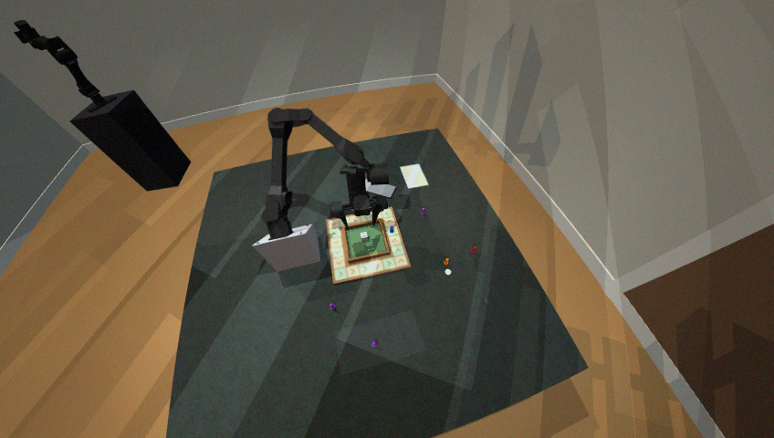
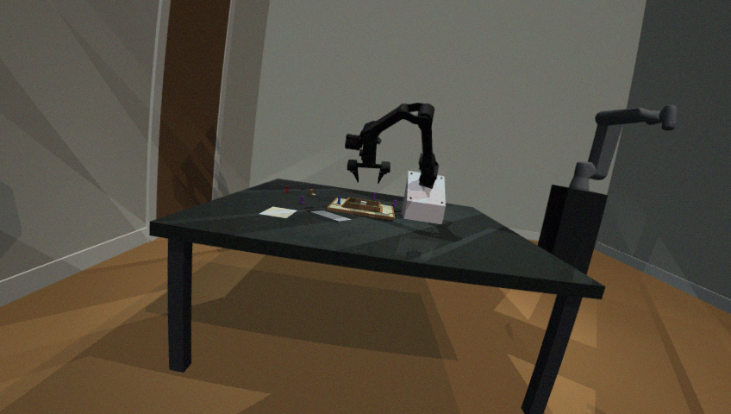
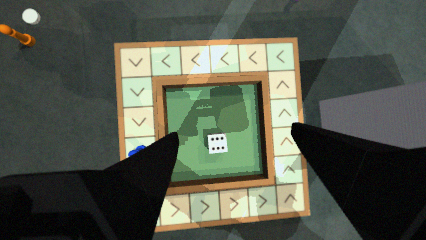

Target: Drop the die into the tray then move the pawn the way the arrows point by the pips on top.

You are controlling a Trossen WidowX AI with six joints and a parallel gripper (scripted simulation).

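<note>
Right now my gripper tip is 11 cm short of the blue pawn, 4 cm to the right of it and 10 cm above it. The rest, counted from my gripper tip: green dice tray (1 cm ahead, 1 cm to the left, 12 cm below); then grey card (9 cm ahead, 28 cm to the left, 12 cm below); then white die (2 cm to the left, 10 cm below).
</note>
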